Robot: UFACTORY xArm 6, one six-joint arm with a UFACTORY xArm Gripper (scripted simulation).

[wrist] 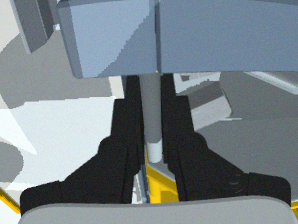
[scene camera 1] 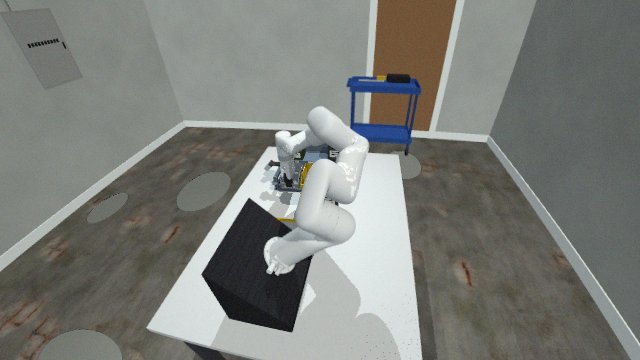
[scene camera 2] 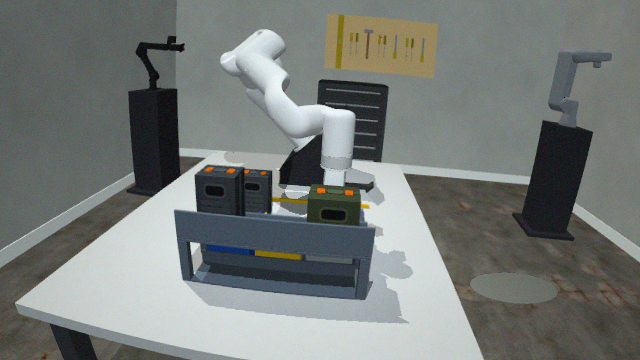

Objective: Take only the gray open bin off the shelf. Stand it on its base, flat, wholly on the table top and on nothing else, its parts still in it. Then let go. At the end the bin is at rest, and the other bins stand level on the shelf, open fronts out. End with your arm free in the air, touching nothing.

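Observation:
What I can see here is a gray bin and a green case, along with my gripper.

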